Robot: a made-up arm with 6 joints. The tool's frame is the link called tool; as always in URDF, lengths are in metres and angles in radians.
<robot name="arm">
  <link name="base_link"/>
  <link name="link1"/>
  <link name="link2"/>
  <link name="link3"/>
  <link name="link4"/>
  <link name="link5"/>
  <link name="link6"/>
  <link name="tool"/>
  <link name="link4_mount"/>
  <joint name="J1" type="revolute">
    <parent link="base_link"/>
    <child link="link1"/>
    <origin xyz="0 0 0.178"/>
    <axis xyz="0 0 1"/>
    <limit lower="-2.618" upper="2.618" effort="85" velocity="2.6"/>
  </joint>
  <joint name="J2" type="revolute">
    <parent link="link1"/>
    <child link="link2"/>
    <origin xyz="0 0 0"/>
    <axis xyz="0.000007 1 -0.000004"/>
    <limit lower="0" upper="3.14" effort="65" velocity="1.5"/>
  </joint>
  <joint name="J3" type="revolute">
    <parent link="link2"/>
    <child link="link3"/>
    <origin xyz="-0.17 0 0.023"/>
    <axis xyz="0.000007 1 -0.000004"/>
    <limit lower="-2.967" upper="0" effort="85" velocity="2.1"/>
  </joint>
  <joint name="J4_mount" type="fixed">
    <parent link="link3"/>
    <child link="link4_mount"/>
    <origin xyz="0.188 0 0.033"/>
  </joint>
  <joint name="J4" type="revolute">
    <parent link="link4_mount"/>
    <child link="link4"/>
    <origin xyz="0.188 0 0.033"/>
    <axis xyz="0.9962 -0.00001 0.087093"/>
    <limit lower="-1.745" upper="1.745" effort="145" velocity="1.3"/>
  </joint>
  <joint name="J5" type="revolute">
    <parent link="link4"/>
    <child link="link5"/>
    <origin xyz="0 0 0"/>
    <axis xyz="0.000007 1 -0.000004"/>
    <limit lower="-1.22" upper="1.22" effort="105" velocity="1.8"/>
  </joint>
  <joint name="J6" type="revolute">
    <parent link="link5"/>
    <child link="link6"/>
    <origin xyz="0.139 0 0.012"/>
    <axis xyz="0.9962 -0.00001 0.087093"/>
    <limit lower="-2.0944" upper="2.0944" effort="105" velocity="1.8"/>
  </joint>
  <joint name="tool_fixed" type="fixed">
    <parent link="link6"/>
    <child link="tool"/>
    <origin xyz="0 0 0" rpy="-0.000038 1.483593 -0.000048"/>
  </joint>
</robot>
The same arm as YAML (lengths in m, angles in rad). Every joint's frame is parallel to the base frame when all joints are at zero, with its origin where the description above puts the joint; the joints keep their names.
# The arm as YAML. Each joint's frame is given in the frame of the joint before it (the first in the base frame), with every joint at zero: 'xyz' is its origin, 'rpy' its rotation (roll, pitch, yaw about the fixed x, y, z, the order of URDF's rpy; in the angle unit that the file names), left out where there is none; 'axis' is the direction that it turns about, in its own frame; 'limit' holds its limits. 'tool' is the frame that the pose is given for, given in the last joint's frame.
units:
  length: m
  angle: rad
joints:
  - name: J1
    type: revolute
    origin:
      xyz: [0.0, 0.0, 0.178]
    axis: [0.0, 0.0, 1.0]
    limit:
      lower: -2.618
      upper: 2.618
  - name: J2
    type: revolute
    origin:
      xyz: [0.0, 0.0, 0.0]
    axis: [0.0, 1.0, 0.0]
    limit:
      lower: 0.0
      upper: 3.14
  - name: J3
    type: revolute
    origin:
      xyz: [-0.17, 0.0, 0.023]
    axis: [0.0, 1.0, 0.0]
    limit:
      lower: -2.967
      upper: 0.0
  - name: J4
    type: revolute
    origin:
      xyz: [0.376, 0.0, 0.066]
    axis: [0.9962, 0.0, 0.0871]
    limit:
      lower: -1.745
      upper: 1.745
  - name: J5
    type: revolute
    origin:
      xyz: [0.0, 0.0, 0.0]
    axis: [0.0, 1.0, 0.0]
    limit:
      lower: -1.22
      upper: 1.22
  - name: J6
    type: revolute
    origin:
      xyz: [0.139, 0.0, 0.012]
    axis: [0.9962, 0.0, 0.0871]
    limit:
      lower: -2.0944
      upper: 2.0944
tool:
  origin:
    xyz: [0.0, 0.0, 0.0]
    rpy: [0.0, 1.4836, 0.0]

